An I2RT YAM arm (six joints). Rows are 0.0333 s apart.
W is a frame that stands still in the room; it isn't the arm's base.
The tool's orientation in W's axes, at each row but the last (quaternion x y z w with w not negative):
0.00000, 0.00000, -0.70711, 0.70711
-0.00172, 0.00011, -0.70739, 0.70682
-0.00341, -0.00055, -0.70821, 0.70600
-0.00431, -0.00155, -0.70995, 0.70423
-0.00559, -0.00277, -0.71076, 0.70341
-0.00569, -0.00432, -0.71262, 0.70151
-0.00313, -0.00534, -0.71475, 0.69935
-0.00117, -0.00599, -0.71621, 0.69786
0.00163, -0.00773, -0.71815, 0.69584
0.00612, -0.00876, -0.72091, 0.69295
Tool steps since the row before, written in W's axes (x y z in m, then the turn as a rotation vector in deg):
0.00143, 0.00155, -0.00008, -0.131, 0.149, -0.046
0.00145, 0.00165, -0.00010, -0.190, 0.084, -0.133
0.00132, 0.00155, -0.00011, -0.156, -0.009, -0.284
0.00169, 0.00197, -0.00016, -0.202, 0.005, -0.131
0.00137, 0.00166, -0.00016, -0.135, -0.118, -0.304
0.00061, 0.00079, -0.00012, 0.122, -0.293, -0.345
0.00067, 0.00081, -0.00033, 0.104, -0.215, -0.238
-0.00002, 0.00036, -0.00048, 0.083, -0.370, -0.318
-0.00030, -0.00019, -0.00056, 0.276, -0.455, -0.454
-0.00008, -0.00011, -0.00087, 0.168, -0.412, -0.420
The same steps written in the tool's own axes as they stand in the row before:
-0.00155, 0.00143, -0.00008, -0.149, -0.131, -0.046
-0.00165, 0.00145, -0.00009, -0.084, -0.190, -0.133
-0.00155, 0.00132, -0.00010, 0.008, -0.155, -0.285
-0.00198, 0.00167, -0.00014, -0.004, -0.202, -0.132
-0.00168, 0.00135, -0.00013, 0.116, -0.133, -0.306
-0.00080, 0.00060, -0.00011, 0.286, 0.127, -0.349
-0.00083, 0.00065, -0.00032, 0.210, 0.108, -0.241
-0.00036, -0.00003, -0.00048, 0.365, 0.090, -0.322
0.00019, -0.00030, -0.00056, 0.442, 0.284, -0.462
0.00011, -0.00009, -0.00087, 0.404, 0.175, -0.425

